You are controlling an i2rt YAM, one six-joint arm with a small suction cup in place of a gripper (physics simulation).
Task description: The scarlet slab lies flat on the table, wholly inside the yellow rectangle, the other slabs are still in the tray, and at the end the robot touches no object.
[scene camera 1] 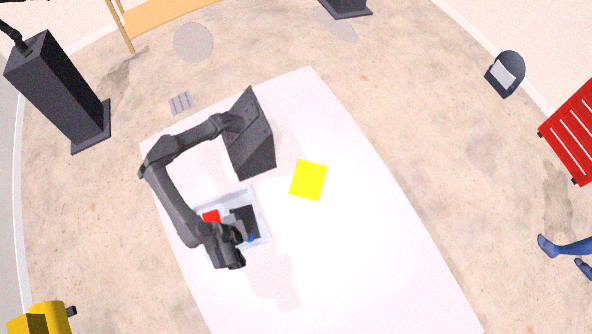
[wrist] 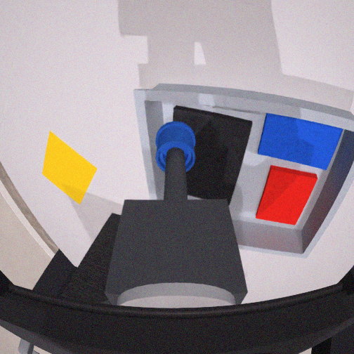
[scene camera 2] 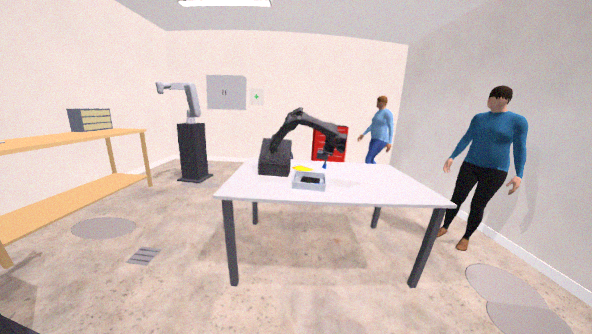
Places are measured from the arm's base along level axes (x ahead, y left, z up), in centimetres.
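Pixels of known places: hand, tool point: [scene camera 1: 250,238] [scene camera 2: 324,167]; arm's base, link origin: [scene camera 1: 241,124] [scene camera 2: 274,150].
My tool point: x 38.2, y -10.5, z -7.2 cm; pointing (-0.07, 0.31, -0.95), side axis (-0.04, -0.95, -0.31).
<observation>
For each thing: its top centre in the pictures, then the offset to it from my tool point. "spot": a spot on its surface instead. Level surfaces: height alone.
- scarlet slab, top centre: [scene camera 1: 212,222] dz -9.6, dx -13.0, dy -12.1 cm
- grey tray, top centre: [scene camera 1: 227,223] [scene camera 2: 309,176] dz -5.8, dx -9.6, dy -6.1 cm
- larger black slab, top centre: [scene camera 1: 244,223] [scene camera 2: 310,179] dz -9.5, dx -8.7, dy -0.5 cm
- yellow rectangle, surface spot: [scene camera 1: 308,180] [scene camera 2: 302,168] spot: dz -10.7, dx -16.5, dy +27.9 cm
- white table, surface height: dz -10.8 cm
The scarlet slab [scene camera 1: 211,216] [wrist: 287,196] lies in the grey tray [scene camera 1: 225,196] [scene camera 2: 309,187] [wrist: 270,237], beside the blue slab [wrist: 301,141] and the larger black slab [scene camera 1: 248,216] [scene camera 2: 310,179] [wrist: 220,150]. The yellow rectangle [scene camera 1: 308,180] [scene camera 2: 302,168] [wrist: 69,167] lies on the table outside the tray, with no slab on it. My blue suction cup [scene camera 1: 250,238] [scene camera 2: 324,165] [wrist: 175,146] is open and bears nothing. It hangs in the air above the tray and overlaps the black slab's edge in the wrist view. The arm hides the blue slab in scene camera 1.
The arm's dark base block [scene camera 1: 257,150] [scene camera 2: 274,162] stands on the white table [scene camera 1: 350,240] [scene camera 2: 380,187], near the tray and the yellow rectangle. The tray's raised walls surround the slabs. A person [scene camera 2: 492,135] stands beyond the table's right side.
</observation>
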